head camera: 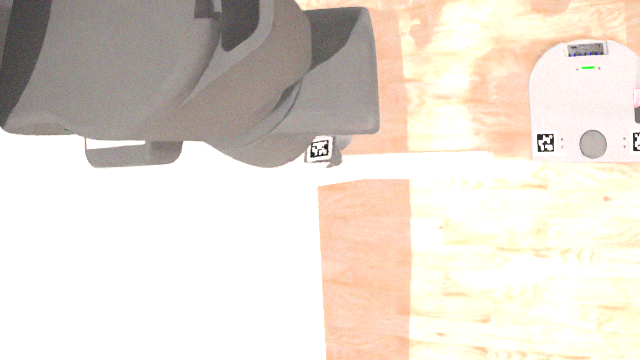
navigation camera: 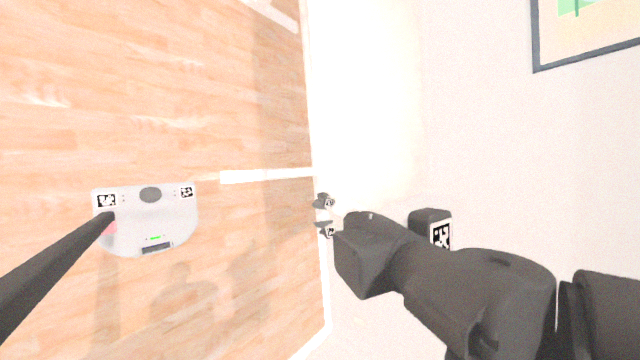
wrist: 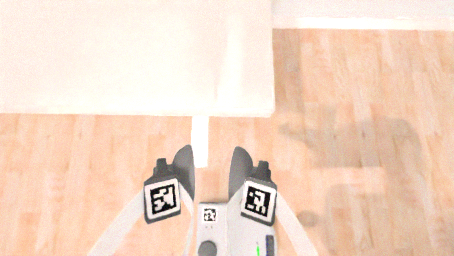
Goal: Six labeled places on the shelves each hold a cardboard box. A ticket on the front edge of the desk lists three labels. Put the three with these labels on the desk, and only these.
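Pixels of known places: gripper, between the fingertips: point(navigation camera: 319, 211); robot's base, origin of its link: point(head camera: 591, 143) point(navigation camera: 150, 193).
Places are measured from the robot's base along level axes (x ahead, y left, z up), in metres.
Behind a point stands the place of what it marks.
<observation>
The white desk top point(head camera: 165, 260) @(x 0.149, y -0.556, z 0.950 m) point(navigation camera: 365, 110) @(x 0.233, y -0.487, z 0.950 m) point(wrist: 125, 55) is overexposed; in the wrist view its front edge and one end corner show ahead of the fingers. My gripper point(navigation camera: 323, 215) @(x -0.022, y -0.245, z 0.979 m) point(wrist: 213, 164) @(x -0.022, y -0.245, z 0.979 m) is open and empty, its two fingers apart by the desk's front edge, with wood floor showing between them in the wrist view. In the head view the arm and wrist cover most of it, and one tagged finger part shows. The ticket, the shelves and the cardboard boxes do not show in these views.
My base point(head camera: 575, 100) @(x -0.108, y -0.042, z 0.160 m) point(navigation camera: 147, 217) @(x -0.094, y 0.019, z 0.160 m) stands on the wood floor point(head camera: 365, 260) @(x 0.390, y -0.773, z 0.000 m) point(navigation camera: 165, 90) @(x 0.541, y -0.097, z 0.000 m) point(wrist: 350, 65). A white foot bar point(head camera: 425, 166) point(navigation camera: 265, 175) point(wrist: 200, 142) reaches out from under the desk. A wall point(navigation camera: 490, 150) @(x 0.106, y -1.121, z 1.203 m) with a framed picture point(navigation camera: 535, 45) @(x 0.489, y -1.089, z 1.342 m) rises behind the desk.
</observation>
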